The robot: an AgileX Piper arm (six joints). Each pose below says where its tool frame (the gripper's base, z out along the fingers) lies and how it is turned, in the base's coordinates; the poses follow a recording.
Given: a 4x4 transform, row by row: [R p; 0 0 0 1], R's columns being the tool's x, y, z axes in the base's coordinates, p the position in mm. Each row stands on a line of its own.
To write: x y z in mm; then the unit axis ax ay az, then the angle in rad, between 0 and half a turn. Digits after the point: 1 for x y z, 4 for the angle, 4 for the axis.
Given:
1:
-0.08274 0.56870 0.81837 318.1
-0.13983 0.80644 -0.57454 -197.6
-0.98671 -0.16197 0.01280 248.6
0 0 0 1
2:
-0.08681 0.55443 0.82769 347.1
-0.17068 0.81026 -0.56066 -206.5
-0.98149 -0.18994 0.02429 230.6
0 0 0 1
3:
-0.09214 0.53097 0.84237 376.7
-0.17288 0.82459 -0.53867 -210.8
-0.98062 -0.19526 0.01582 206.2
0 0 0 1
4:
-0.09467 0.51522 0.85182 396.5
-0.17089 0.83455 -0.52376 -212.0
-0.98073 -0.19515 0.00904 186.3
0 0 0 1
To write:
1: 318.1 -197.6 248.6 0.2081 0.9105 -0.3574 1.7029
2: 347.1 -206.5 230.6 0.1869 0.9119 -0.3655 1.6973
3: 376.7 -210.8 206.2 0.1731 0.9188 -0.3547 1.6970
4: 396.5 -212.0 186.3 0.1656 0.9236 -0.3458 1.6967
